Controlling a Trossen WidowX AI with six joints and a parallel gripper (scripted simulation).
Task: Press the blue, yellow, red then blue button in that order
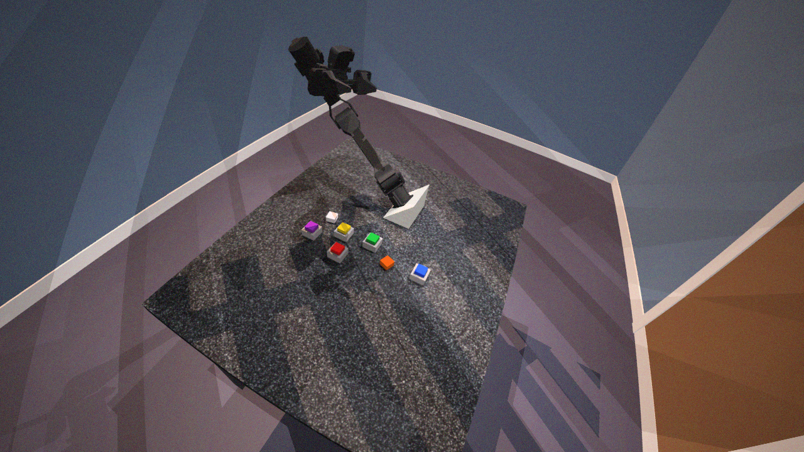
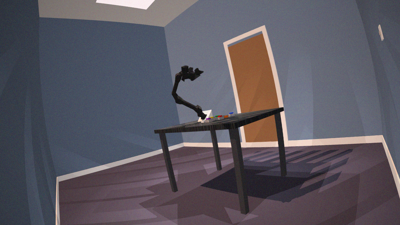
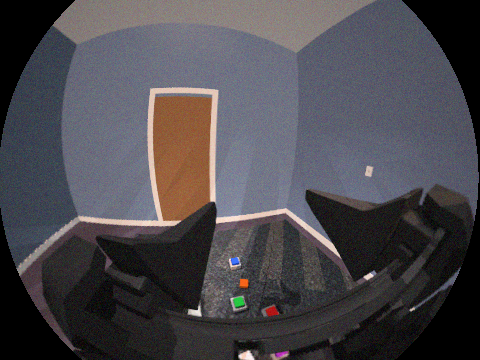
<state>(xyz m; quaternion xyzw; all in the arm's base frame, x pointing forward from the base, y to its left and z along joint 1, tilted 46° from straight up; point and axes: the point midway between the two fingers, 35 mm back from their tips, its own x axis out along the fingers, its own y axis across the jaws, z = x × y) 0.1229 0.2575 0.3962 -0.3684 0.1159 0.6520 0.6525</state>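
Right now my gripper tip is 2 cm short of the blue button, 27 cm to the right of it and 45 cm above it. Round my gripper tip: green button (2 cm ahead, 8 cm to the left, 45 cm below); then yellow button (4 cm ahead, 2 cm to the right, 45 cm below); then red button (12 cm ahead, 3 cm to the left, 45 cm below).
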